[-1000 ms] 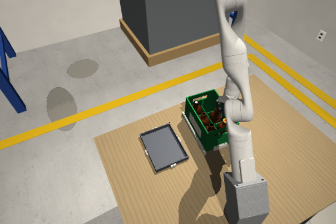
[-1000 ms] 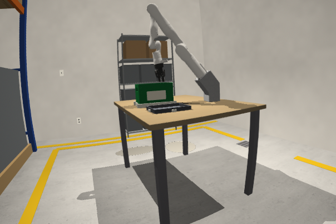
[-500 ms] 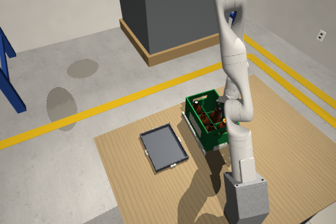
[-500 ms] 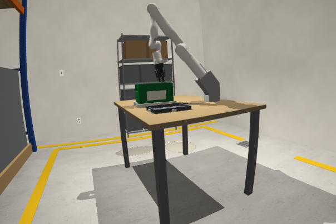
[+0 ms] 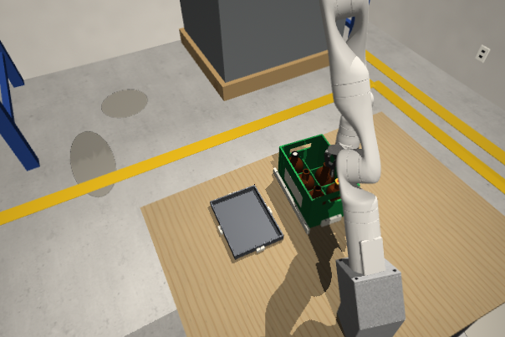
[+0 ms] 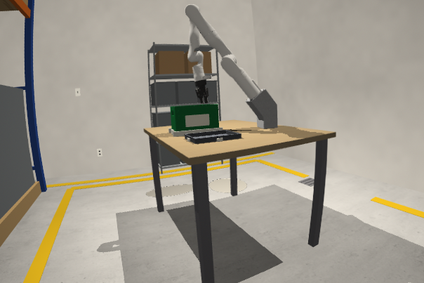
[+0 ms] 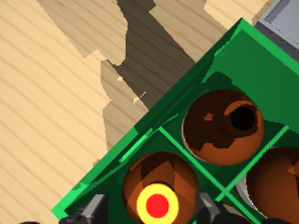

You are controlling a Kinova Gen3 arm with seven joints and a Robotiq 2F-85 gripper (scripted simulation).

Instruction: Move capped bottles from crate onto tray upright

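Right now the brown bottle is 110 mm below my hand. Round my hand: green crate 80 mm ahead, 50 mm to the left, 110 mm below; then grey tray 40 mm ahead, 340 mm to the left, 180 mm below.
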